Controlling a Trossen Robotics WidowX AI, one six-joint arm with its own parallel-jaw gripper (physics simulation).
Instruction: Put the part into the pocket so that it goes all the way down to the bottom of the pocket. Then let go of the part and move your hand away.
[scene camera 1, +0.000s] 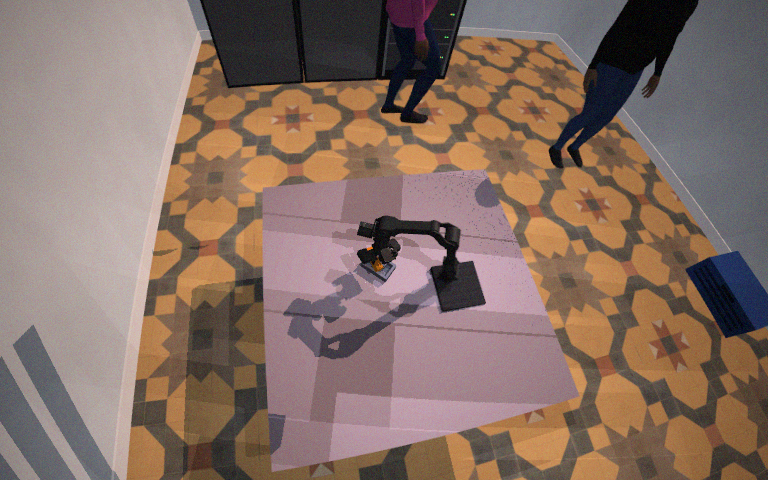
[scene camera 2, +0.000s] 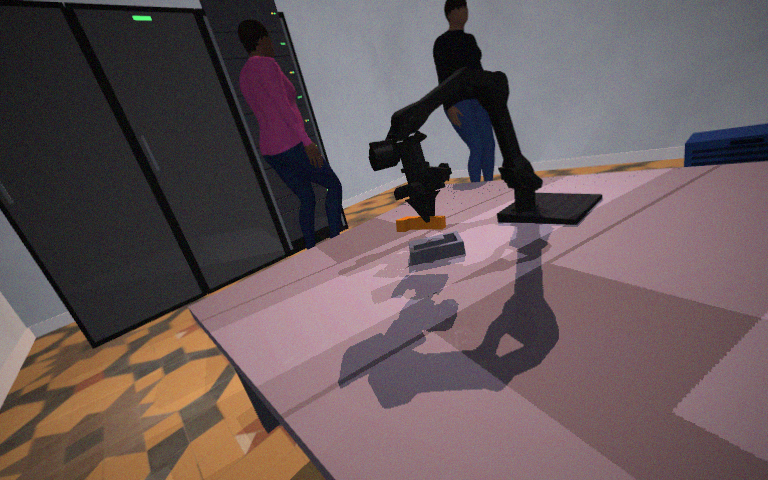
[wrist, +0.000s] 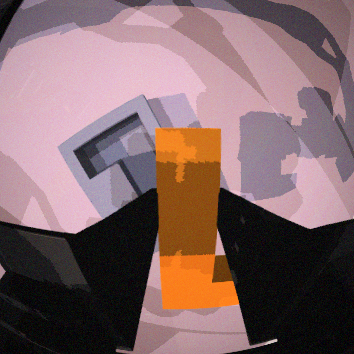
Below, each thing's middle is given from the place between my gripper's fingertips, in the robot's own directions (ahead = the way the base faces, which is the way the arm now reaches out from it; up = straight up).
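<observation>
Orange L-shaped part (wrist: 187, 159): 20 mm to the right of my hand, 20 mm ahead. Grey pocket block (wrist: 112, 159): 20 mm to the right of my hand, 30 mm behind, 90 mm below. By their middles, nearest to my hand of the things named here: the orange L-shaped part.
</observation>
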